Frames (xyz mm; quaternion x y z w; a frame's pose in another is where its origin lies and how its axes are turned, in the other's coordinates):
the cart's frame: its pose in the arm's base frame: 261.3 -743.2 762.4 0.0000 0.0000 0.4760 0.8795
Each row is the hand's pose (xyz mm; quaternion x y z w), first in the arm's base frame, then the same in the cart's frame.
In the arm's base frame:
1: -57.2 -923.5 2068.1 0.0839 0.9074 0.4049 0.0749
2: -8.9 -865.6 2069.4 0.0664 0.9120 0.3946 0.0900
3: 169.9 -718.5 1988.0 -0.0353 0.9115 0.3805 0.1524
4: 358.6 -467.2 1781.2 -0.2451 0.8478 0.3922 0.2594
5: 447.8 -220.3 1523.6 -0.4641 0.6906 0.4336 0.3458
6: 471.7 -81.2 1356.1 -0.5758 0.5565 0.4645 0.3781
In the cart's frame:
1: -325.1 168.0 1305.7 0.5057 0.7581 0.3204 0.2586
2: -250.2 159.3 1307.0 0.4925 0.7705 0.3042 0.2670
3: -29.3 90.0 1225.6 0.4028 0.8184 0.2621 0.3151
4: 284.3 69.5 1018.8 0.1880 0.8623 0.2215 0.4148
5: 539.8 129.8 761.2 -0.0795 0.8283 0.2168 0.5105
6: 669.3 185.9 593.7 -0.2415 0.7635 0.2285 0.5536

